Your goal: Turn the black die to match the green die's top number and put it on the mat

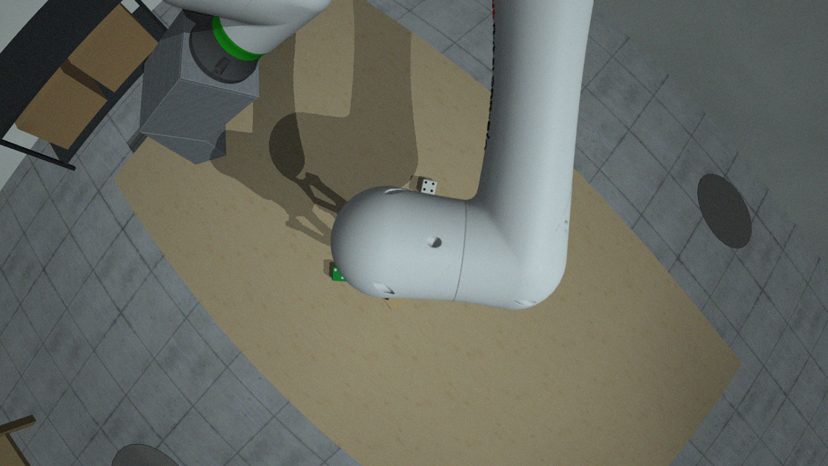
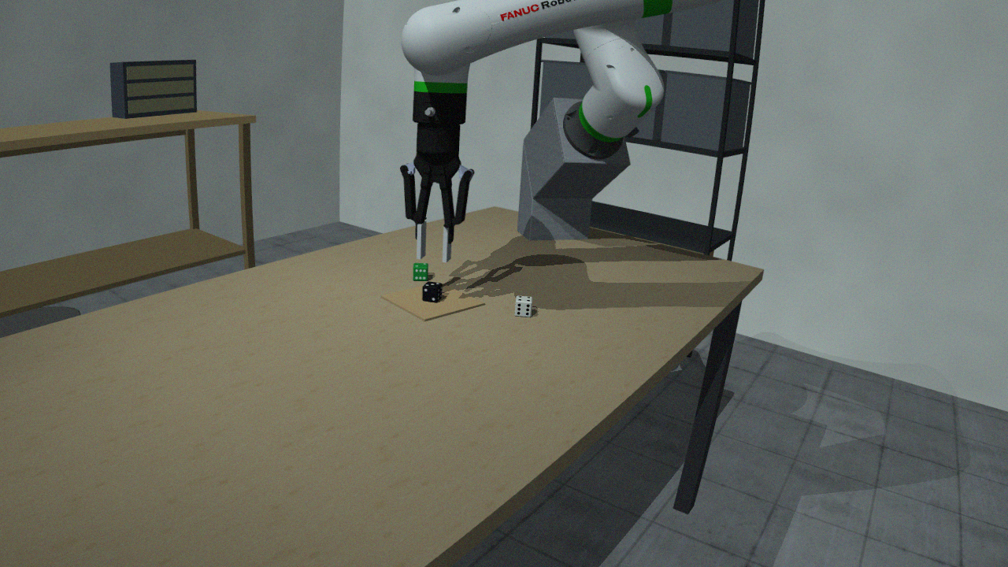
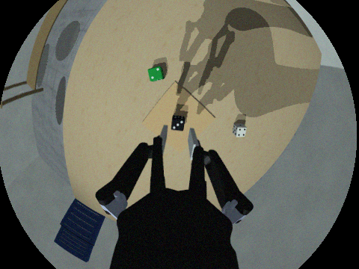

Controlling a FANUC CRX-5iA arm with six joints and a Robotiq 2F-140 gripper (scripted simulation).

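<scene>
Right now my hand is 100 mm above the black die. Round my hand: white die 130 mm to the left, 120 mm behind, 100 mm below; green die 120 mm to the right, 100 mm below, 40 mm behind; tan mat 110 mm below.
</scene>
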